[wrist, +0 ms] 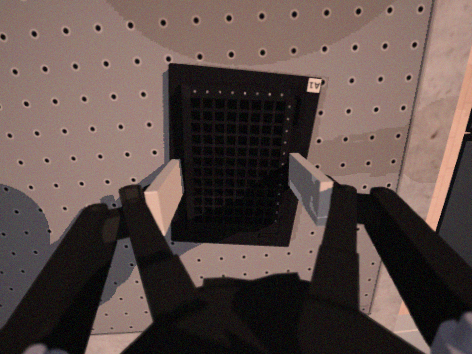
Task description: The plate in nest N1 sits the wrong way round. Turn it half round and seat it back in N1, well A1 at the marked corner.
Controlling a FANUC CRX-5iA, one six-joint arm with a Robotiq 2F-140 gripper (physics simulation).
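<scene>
A black plate (237, 132) with a grid of wells lies in the black nest (235, 77), near the middle of the wrist view. Small pale dots run along the plate's far edge and its right edge. A white label (314, 85) reading A1 sits at the nest's far right corner and appears upside down. Which plate corner is well A1 cannot be made out. My gripper (235, 172) is open and empty, its pale pads seen at the left and right sides of the plate. Shadow darkens the plate's near right part; how high the fingertips are is unclear.
The nest stands on a light board (100, 150) with rows of holes. The board's right edge runs down the right of the view, with a pale mottled surface (447, 65) beyond it. A dark panel (457, 190) shows at the far right.
</scene>
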